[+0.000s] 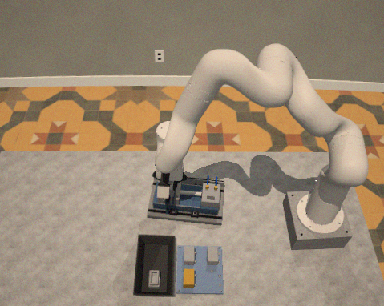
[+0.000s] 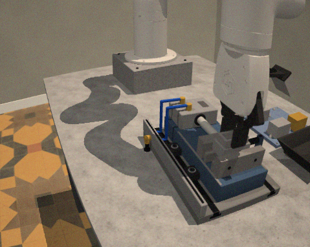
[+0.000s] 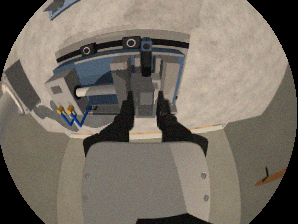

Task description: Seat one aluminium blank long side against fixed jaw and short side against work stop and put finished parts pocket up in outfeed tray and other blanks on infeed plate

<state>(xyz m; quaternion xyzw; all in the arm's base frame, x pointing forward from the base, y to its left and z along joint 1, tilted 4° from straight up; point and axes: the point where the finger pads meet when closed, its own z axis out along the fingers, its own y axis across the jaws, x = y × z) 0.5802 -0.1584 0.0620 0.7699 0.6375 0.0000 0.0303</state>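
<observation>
Right now my hand is 40 mm above the fixed jaw and 30 mm short of it. From my hand the other things lie so: vise: 80 mm below, 70 mm behind, 10 mm to the left; grey rail: 90 mm below, 90 mm behind, 80 mm to the right; work stop: 50 mm to the left, 30 mm below, 10 mm ahead.
</observation>
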